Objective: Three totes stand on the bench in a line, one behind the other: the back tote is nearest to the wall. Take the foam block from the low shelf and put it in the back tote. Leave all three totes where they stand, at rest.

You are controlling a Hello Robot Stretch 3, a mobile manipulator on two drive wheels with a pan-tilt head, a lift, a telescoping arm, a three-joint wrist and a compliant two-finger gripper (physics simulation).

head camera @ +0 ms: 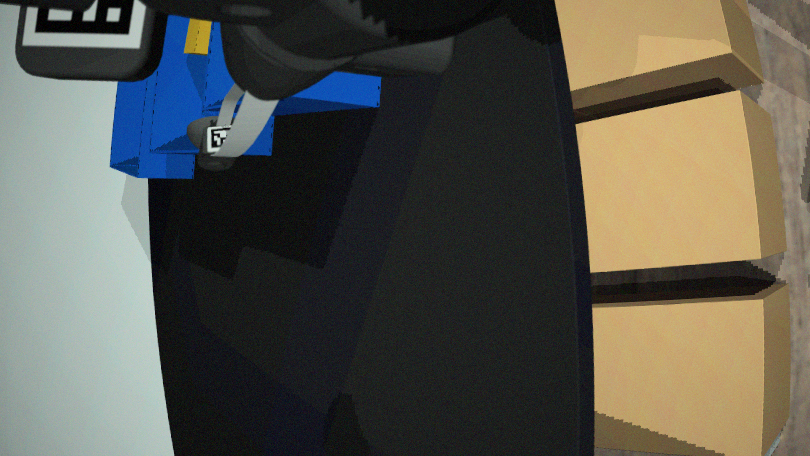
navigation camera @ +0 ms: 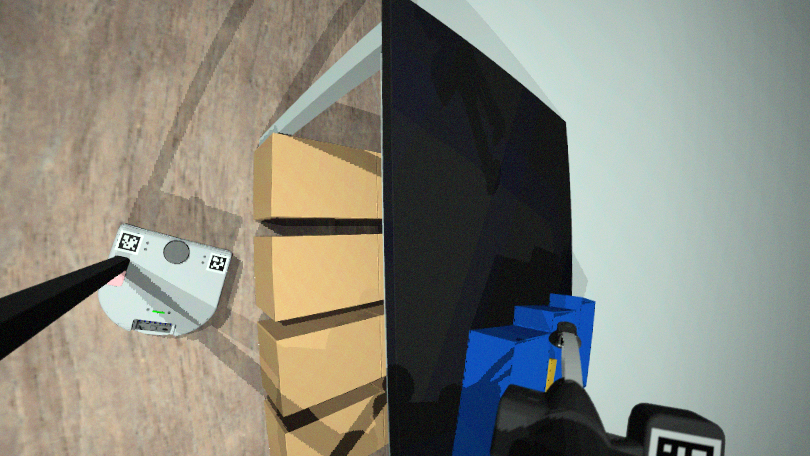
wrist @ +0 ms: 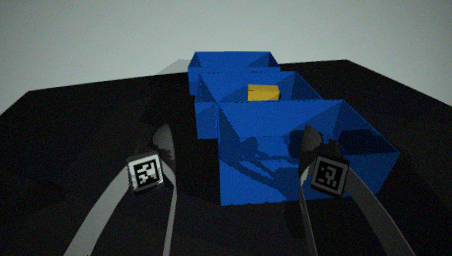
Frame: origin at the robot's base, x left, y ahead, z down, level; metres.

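Seen in the pictures: gripper, fingertip midpoint: point(navigation camera: 559, 378) point(wrist: 236, 143); robot's base, origin of the base link: point(navigation camera: 176, 250).
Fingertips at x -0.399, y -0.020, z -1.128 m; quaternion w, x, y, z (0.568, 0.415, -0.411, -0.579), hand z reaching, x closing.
Pixels of each thing's top centre, then the offset from my fingertips to it. Level surfaces: height alone.
- back tote, middle of its top: point(head camera: 130, 83) point(wrist: 233, 58) point(navigation camera: 584, 345) dx -0.647, dy +0.008, dz +0.113 m
- middle tote, middle of its top: point(head camera: 182, 41) point(wrist: 253, 84) point(navigation camera: 560, 368) dx -0.406, dy -0.048, dz +0.113 m
- yellow foam block, middle of its top: point(head camera: 194, 23) point(wrist: 263, 87) point(navigation camera: 552, 375) dx -0.469, dy -0.084, dz +0.150 m
- front tote, middle of its top: point(wrist: 296, 124) point(navigation camera: 526, 408) dx -0.212, dy -0.117, dz +0.113 m
- bench, its level: dz +0.213 m
Three blue totes stand in a line on the dark bench. The back tote point(head camera: 127, 135) point(navigation camera: 587, 334) point(wrist: 232, 60) is nearest the wall. The middle tote point(head camera: 175, 127) point(navigation camera: 532, 322) point(wrist: 206, 120) holds a yellow foam block point(head camera: 197, 36) point(navigation camera: 550, 374) point(wrist: 263, 93). The front tote point(head camera: 340, 90) point(navigation camera: 481, 373) point(wrist: 260, 187) is nearest the wrist camera. My gripper point(wrist: 236, 143) is open, its fingers wide apart with no object between them. In the wrist view the front tote lies beyond the fingers, offset to the right. The head and navigation views show one fingertip over the totes; the other is hidden.
The bench point(head camera: 481, 226) point(navigation camera: 453, 198) point(wrist: 75, 150) runs along the pale wall point(head camera: 68, 283) point(navigation camera: 708, 198) point(wrist: 100, 35). Several tan boxes point(head camera: 668, 186) point(navigation camera: 323, 277) stand low along the bench's near side. My grey base point(navigation camera: 170, 288) stands on the wooden floor.
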